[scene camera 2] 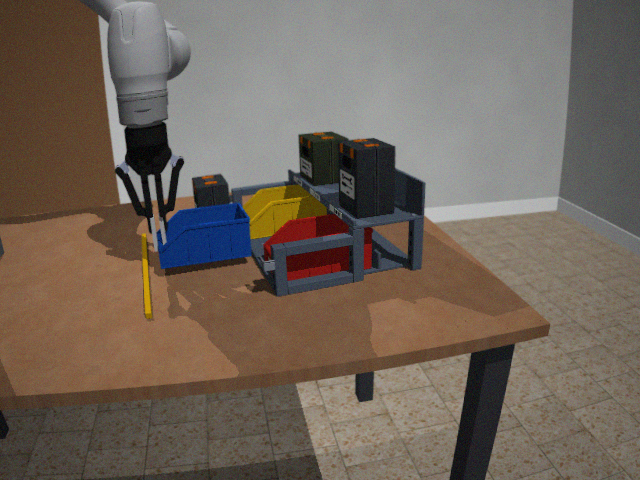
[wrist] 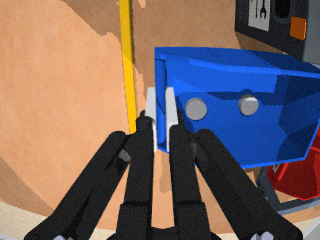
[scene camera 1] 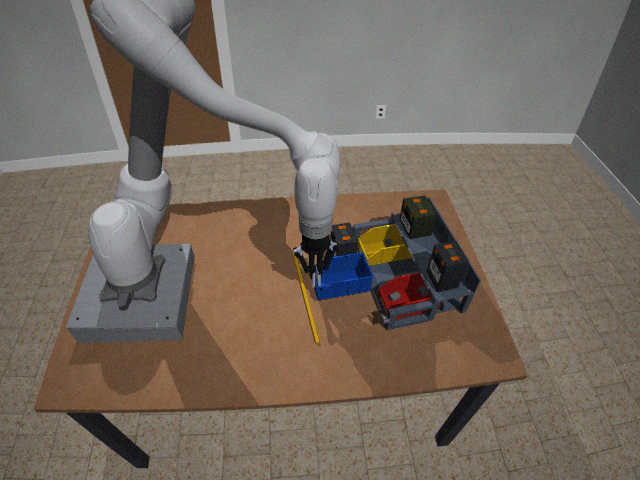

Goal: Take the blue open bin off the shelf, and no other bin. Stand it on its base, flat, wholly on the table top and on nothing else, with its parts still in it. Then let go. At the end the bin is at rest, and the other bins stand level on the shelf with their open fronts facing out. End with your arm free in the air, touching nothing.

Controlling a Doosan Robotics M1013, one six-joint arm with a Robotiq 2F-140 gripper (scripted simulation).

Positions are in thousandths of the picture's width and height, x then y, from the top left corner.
Scene:
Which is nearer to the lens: the green box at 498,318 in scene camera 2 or the red bin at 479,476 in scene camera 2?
The red bin.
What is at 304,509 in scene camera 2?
A blue open bin.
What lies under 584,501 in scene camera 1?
A yellow bin.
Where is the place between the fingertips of my gripper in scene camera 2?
252,518

